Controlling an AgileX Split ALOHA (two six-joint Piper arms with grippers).
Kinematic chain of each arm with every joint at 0, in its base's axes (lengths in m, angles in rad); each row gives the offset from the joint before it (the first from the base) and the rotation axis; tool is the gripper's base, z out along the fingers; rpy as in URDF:
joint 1: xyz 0 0 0.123 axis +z
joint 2: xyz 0 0 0 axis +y
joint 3: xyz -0.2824 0 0.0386 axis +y
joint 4: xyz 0.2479 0 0.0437 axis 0.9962 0 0.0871
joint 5: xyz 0 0 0 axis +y
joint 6: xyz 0.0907 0 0.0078 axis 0.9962 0 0.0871
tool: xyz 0 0 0 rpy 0 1.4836 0
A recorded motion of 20 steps. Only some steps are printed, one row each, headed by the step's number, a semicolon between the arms.
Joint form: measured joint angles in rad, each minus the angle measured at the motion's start. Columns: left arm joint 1, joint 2, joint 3, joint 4, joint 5, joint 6; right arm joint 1, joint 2, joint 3, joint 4, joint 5, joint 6.
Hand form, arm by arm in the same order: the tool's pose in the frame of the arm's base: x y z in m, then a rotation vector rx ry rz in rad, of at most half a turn. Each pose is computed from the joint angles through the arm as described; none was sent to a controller.
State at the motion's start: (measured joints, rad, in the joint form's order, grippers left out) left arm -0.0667 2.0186 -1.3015 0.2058 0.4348 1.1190; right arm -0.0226 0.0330 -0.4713 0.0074 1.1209 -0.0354
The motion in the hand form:
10: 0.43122 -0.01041 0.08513 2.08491 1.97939 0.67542; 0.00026 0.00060 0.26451 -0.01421 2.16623 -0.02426
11: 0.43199 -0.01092 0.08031 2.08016 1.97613 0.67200; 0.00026 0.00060 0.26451 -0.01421 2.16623 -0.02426
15: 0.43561 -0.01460 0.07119 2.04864 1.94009 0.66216; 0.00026 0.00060 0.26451 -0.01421 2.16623 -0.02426
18: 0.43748 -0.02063 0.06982 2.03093 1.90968 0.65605; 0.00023 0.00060 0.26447 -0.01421 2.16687 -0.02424
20: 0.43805 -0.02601 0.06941 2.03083 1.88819 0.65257; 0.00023 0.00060 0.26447 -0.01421 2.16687 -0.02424
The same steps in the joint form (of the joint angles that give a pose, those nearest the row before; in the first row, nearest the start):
10: 0.0000 0.1889 -0.0325 0.3633 -0.0527 -0.0513; 0.0000 0.0000 0.0000 0.0000 0.0000 0.0000
11: 0.0000 0.2013 -0.0325 0.3729 -0.0686 -0.0649; 0.0000 0.0000 0.0000 0.0000 0.0000 0.0000
15: -0.0010 0.2269 -0.0325 0.3828 -0.1365 -0.0878; 0.0000 0.0000 0.0000 0.0000 0.0000 0.0000
18: -0.0104 0.2325 -0.0325 0.3792 -0.1718 -0.0945; 0.0000 0.0000 0.0000 0.0000 0.0006 0.0000
20: -0.0209 0.2344 -0.0325 0.3785 -0.1861 -0.0960; 0.0000 0.0000 0.0000 0.0000 0.0006 0.0000

